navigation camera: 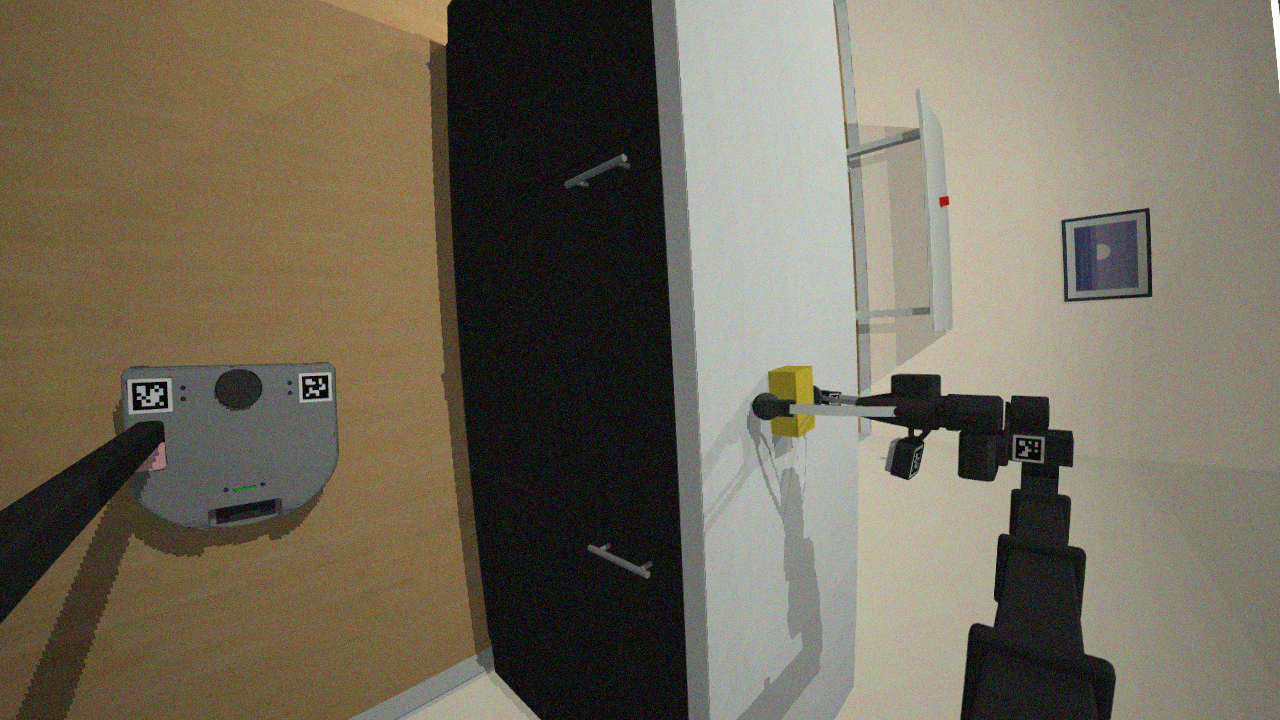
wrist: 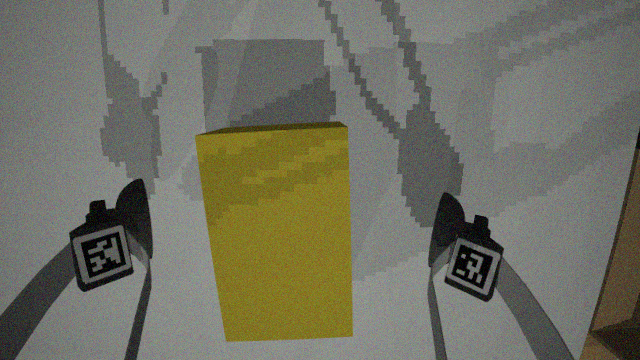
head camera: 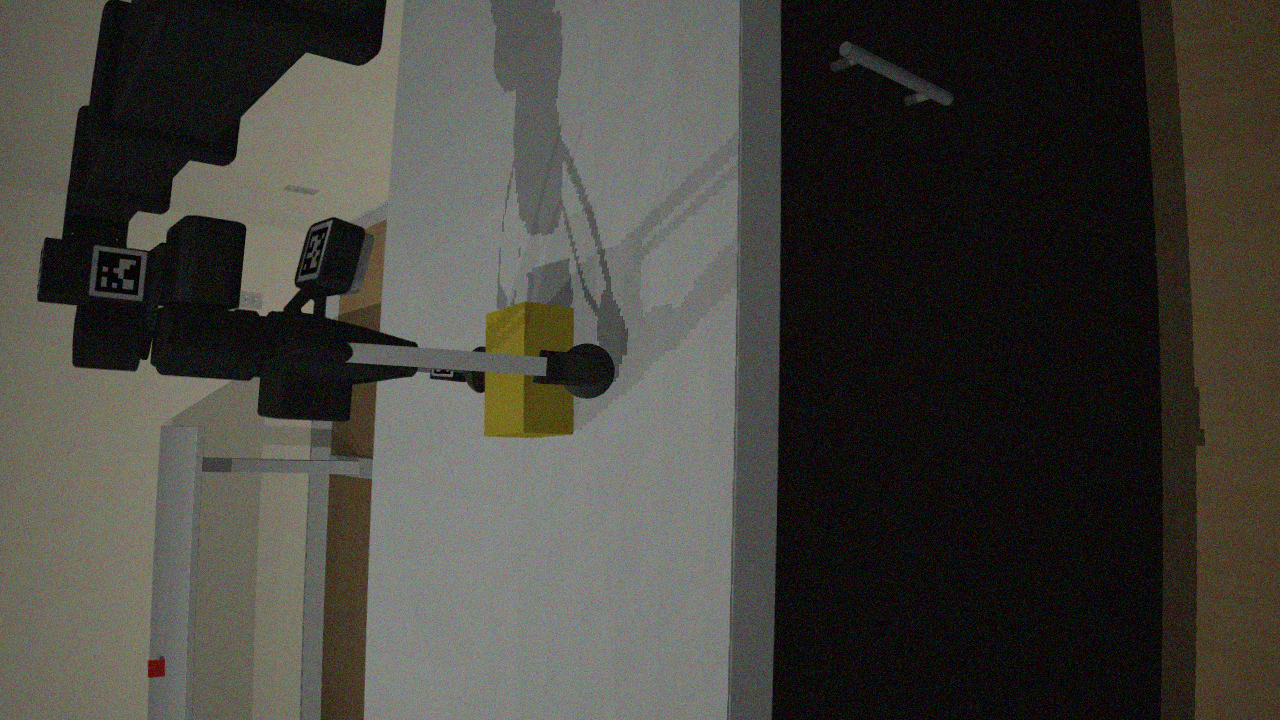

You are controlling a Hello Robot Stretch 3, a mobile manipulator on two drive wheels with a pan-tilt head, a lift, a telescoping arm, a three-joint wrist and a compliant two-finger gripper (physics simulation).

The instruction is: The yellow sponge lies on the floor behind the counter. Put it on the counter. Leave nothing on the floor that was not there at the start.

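Where they show: gripper, between the fingertips: point(navigation camera: 782, 400) point(wrist: 295, 213) point(head camera: 547, 371); robot's base, origin of its link: point(navigation camera: 239, 386).
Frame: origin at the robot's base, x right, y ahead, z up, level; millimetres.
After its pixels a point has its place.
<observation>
The yellow sponge point(head camera: 528, 413) {x 615, y 11, z 951 mm} point(navigation camera: 789, 380) {x 615, y 12, z 945 mm} point(wrist: 282, 240) {x 649, y -23, z 955 mm} is a block on the white counter top point(head camera: 554, 582) {x 628, y 144, z 910 mm} point(navigation camera: 769, 223) {x 630, y 259, z 910 mm} point(wrist: 390, 325) {x 581, y 54, z 910 mm} and appears to rest on it, with its shadow beside it. My gripper point(head camera: 534, 369) {x 646, y -23, z 918 mm} point(navigation camera: 794, 401) {x 646, y -23, z 918 mm} point(wrist: 295, 213) {x 646, y -23, z 918 mm} is open around the sponge. In the wrist view a gap shows between each fingertip and the sponge's sides. In the head view the near finger covers part of the sponge. The sponge's underside is hidden.
The counter's black front point(head camera: 966, 402) {x 459, y -20, z 609 mm} point(navigation camera: 563, 358) {x 455, y 50, z 598 mm} carries bar handles point(head camera: 895, 73) {x 442, y -266, z 752 mm} point(navigation camera: 619, 561) {x 442, y -266, z 751 mm}. My grey base point(navigation camera: 268, 438) {x 44, y -98, z 160 mm} stands on the wooden floor point(navigation camera: 268, 223) {x 57, y 368, z 0 mm} on the front side. Behind the counter is a pale panel point(head camera: 174, 537) point(navigation camera: 935, 250) {x 3899, y 801, z 555 mm} on bars, with a red mark point(head camera: 155, 668) {x 3475, y 1064, z 752 mm} point(navigation camera: 944, 201) {x 3476, y 1062, z 750 mm}.
</observation>
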